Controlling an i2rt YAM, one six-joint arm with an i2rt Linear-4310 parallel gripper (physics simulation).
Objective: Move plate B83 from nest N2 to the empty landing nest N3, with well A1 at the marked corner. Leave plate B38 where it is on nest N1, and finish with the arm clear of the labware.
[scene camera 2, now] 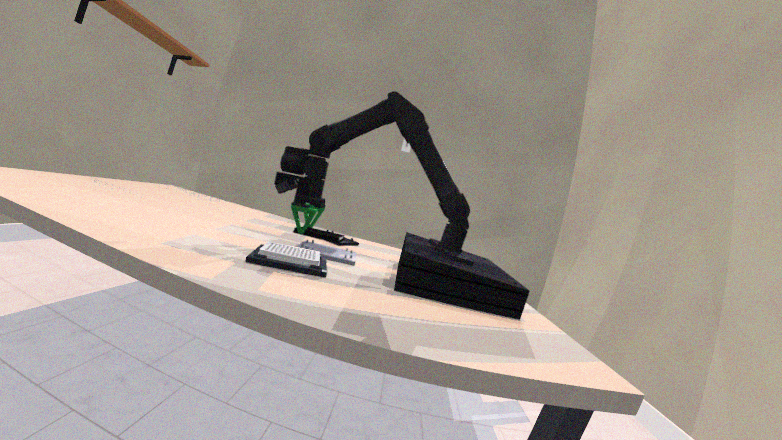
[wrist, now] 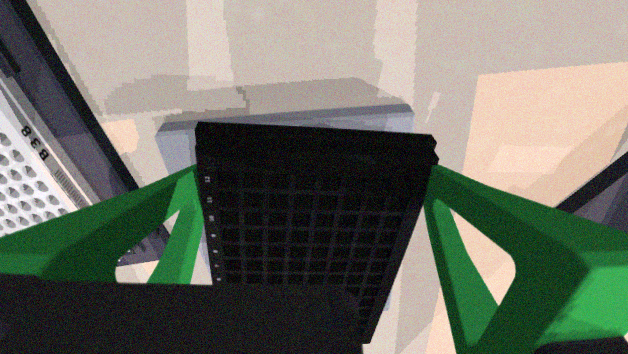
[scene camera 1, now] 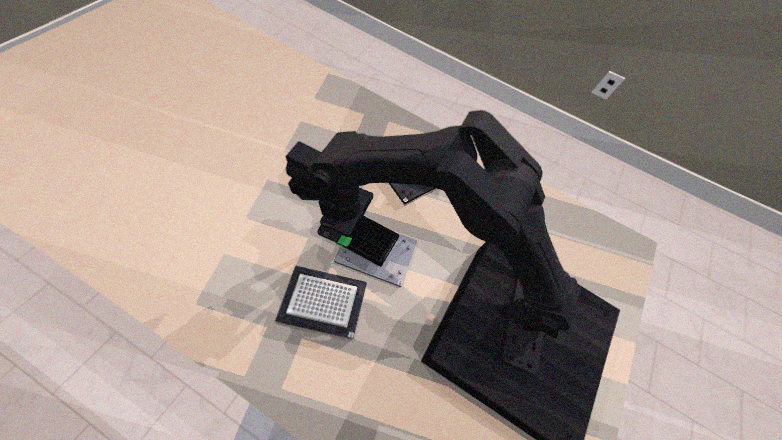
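My gripper [scene camera 1: 347, 236] [scene camera 2: 307, 223] [wrist: 314, 177] has green fingers and is shut on the short end of black plate B83 [scene camera 1: 376, 239] [scene camera 2: 329, 236] [wrist: 316, 206]. The plate sits level and very low over the light grey nest N3 [scene camera 1: 398, 268] [scene camera 2: 341, 255] [wrist: 174, 145]; I cannot tell whether it touches. Row numbers run along the plate's left edge in the wrist view. White plate B38 [scene camera 1: 321, 299] [scene camera 2: 290, 253] [wrist: 17, 189] sits on the dark nest N1 [scene camera 1: 285, 312] [wrist: 60, 105] beside it. The dark nest N2 [scene camera 1: 407, 191] [wrist: 608, 193] is bare and partly hidden behind the arm.
The arm's black base block [scene camera 1: 519, 350] [scene camera 2: 459, 276] stands to the right of the nests. The table edge [scene camera 2: 273, 322] curves along the front. A wooden wall shelf [scene camera 2: 147, 32] hangs at the upper left, far from the arm.
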